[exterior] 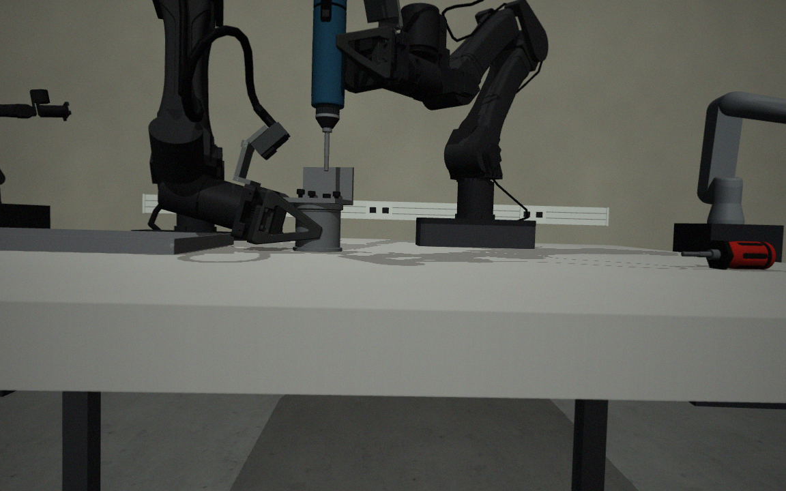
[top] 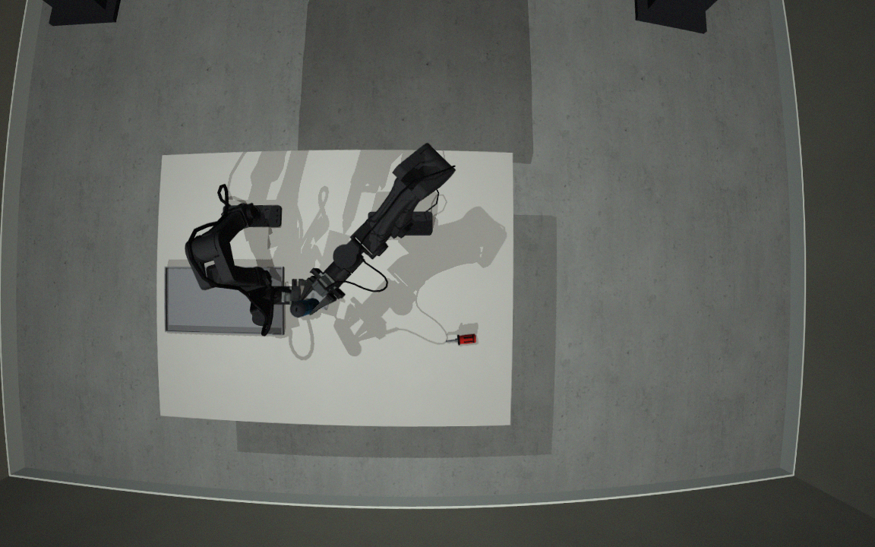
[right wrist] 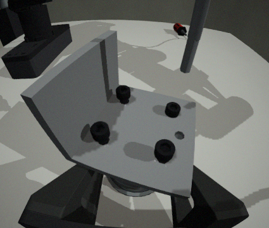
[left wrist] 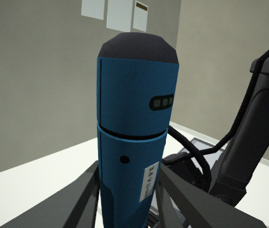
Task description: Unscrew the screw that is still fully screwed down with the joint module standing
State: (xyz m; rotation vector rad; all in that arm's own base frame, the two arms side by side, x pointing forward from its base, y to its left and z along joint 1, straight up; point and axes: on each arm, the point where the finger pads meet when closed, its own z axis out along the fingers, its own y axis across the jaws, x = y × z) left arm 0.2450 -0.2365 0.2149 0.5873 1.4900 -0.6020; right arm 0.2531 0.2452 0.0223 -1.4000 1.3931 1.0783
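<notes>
Now: right hand right at the joint module. Round my right hand: flat grey plate (40 mm ahead, 340 mm to the right, 20 mm below); grey l-shaped bracket (50 mm above); screwdriver bit (20 mm ahead, 10 mm to the left, 100 mm above).
</notes>
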